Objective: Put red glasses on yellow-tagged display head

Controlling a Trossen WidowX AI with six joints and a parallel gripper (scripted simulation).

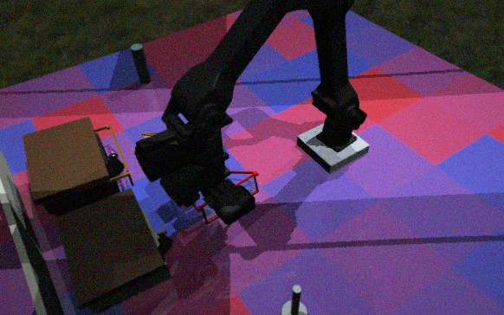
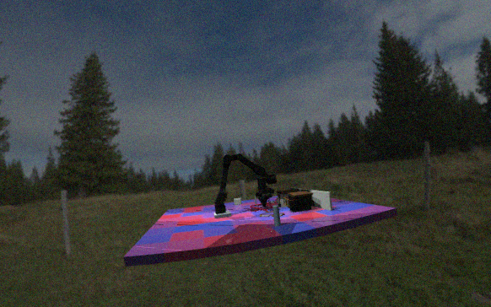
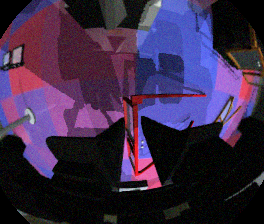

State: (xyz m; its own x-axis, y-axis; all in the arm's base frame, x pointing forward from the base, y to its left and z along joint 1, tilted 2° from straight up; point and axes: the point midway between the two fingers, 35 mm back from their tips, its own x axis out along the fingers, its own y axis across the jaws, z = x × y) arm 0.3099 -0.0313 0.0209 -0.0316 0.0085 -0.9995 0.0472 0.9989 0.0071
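Now: the white post 20 mm ahead of my gripper tip and 240 mm to the left of it. From my gripper tip the other things lie so: pale wall panel: 280 mm ahead, 130 mm to the right, 30 mm above.
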